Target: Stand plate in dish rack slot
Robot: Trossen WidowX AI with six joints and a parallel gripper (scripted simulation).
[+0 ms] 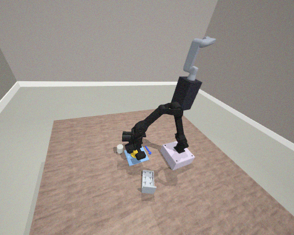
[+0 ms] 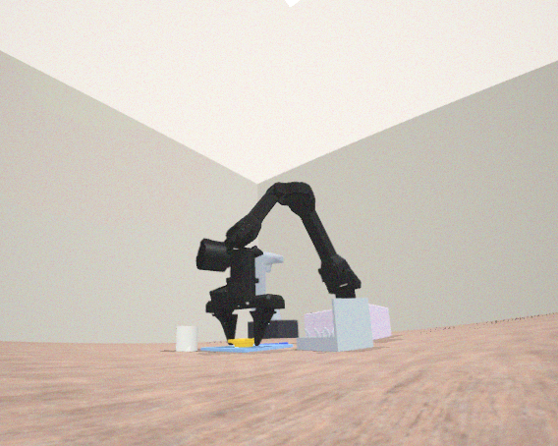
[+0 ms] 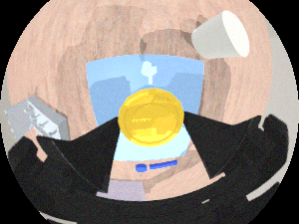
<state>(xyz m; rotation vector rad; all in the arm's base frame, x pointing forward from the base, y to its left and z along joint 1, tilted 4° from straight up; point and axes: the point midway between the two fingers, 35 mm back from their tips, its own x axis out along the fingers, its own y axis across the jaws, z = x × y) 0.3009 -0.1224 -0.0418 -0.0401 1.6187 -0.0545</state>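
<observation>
The grey dish rack is 21 cm to the left of my gripper tip and 2 cm above it. Also, from my gripper tip: white cup 9 cm ahead, 7 cm to the right, 2 cm above; then yellow plate 1 cm above.
</observation>
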